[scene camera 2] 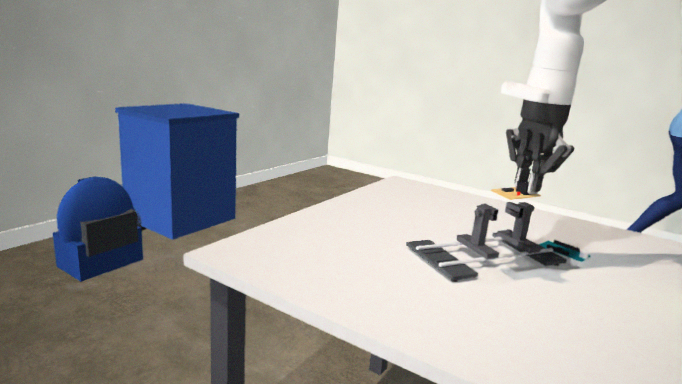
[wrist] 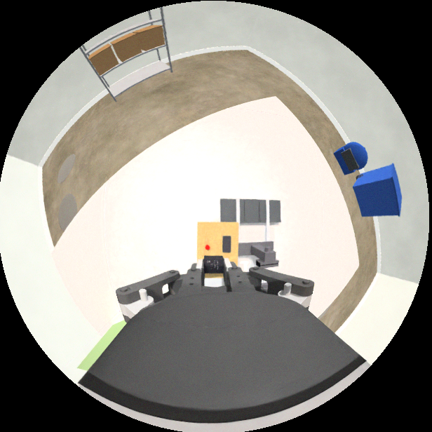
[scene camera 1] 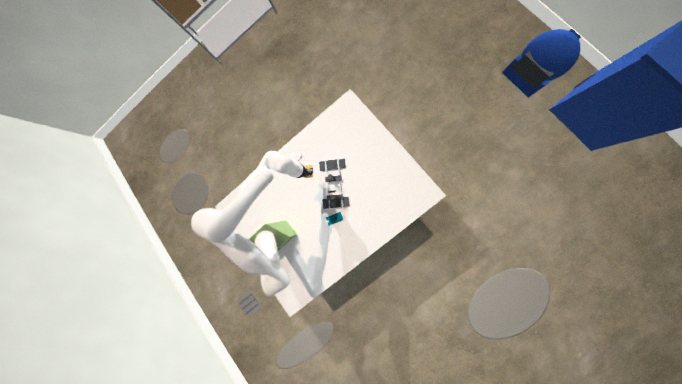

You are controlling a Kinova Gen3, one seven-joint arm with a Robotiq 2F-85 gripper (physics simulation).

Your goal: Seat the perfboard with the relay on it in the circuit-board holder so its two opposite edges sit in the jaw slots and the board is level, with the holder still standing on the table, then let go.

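Frame: origin at the arm's base, x left, y back, z up, level; millimetres.
Where they show: gripper, between the fingertips: (scene camera 2: 525,190) (scene camera 1: 307,174); arm's base, origin of its link: (scene camera 1: 265,237).
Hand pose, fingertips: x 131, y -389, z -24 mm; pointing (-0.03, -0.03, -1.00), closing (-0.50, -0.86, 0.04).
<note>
Things, the pixels of their centre, and the offset from my fingertips. "spot": a spot on its surface instead. Level surfaces: height alone.
- orange perfboard, middle of its body: (scene camera 2: 516,187) dx +13, dy -14, dz +5 mm
- dark circuit-board holder, a spot on its surface: (scene camera 2: 442,260) (scene camera 1: 328,163) spot: dx +27, dy -122, dz -168 mm
- teal board, middle of its body: (scene camera 2: 564,248) (scene camera 1: 334,218) dx -269, dy +61, dz -180 mm
- white table, height of its surface: dz -186 mm
The orange perfboard (scene camera 1: 311,168) (scene camera 2: 504,194) (wrist: 217,231) carries a black relay (wrist: 214,265), a small black part and a red dot. My gripper (scene camera 1: 307,171) (scene camera 2: 529,189) (wrist: 213,265) is shut on the relay and holds the board in the air, roughly level. The dark circuit-board holder (scene camera 1: 332,164) (scene camera 2: 442,260) (wrist: 253,211) stands on the table, with two upright jaw posts on white rods. In scene camera 1 the board is left of the holder, apart from it; in the wrist view the holder is to its right, partly hidden by the gripper.
A teal board (scene camera 1: 334,218) (scene camera 2: 586,257) lies by the holder's near end in scene camera 1. A green object (scene camera 1: 284,234) (wrist: 102,347) is near the arm's base. The white table (scene camera 1: 390,175) (scene camera 2: 320,280) (wrist: 165,175) has a blue cabinet (scene camera 2: 202,170) off beyond it.
</note>
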